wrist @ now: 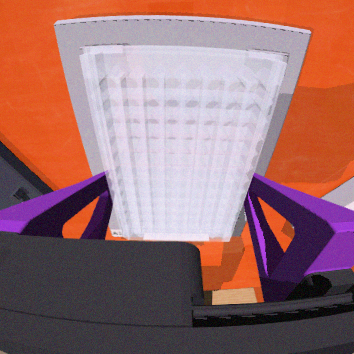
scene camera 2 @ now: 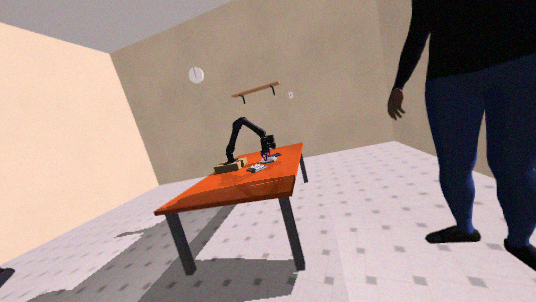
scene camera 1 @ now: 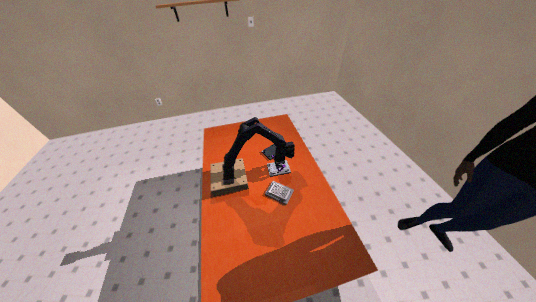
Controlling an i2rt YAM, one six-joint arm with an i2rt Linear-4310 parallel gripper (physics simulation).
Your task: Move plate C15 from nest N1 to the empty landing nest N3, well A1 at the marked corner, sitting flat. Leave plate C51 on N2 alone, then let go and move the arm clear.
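A clear well plate, C15, lies flat between the purple fingers of my gripper, which is shut on its long sides. The plate is over the middle light grey nest, N3, lined up with it and very low. Whether it touches the nest's floor cannot be told. A small marked tag shows by the lower left corner in the wrist view; its writing is too small to read. Plate C51 sits on N2, apart from my gripper. The dark nest N1 is on the other side.
The arm's wooden base block stands on the orange table, beside the nests. A person stands on the floor off the table's right side. Shadows fall across the table.
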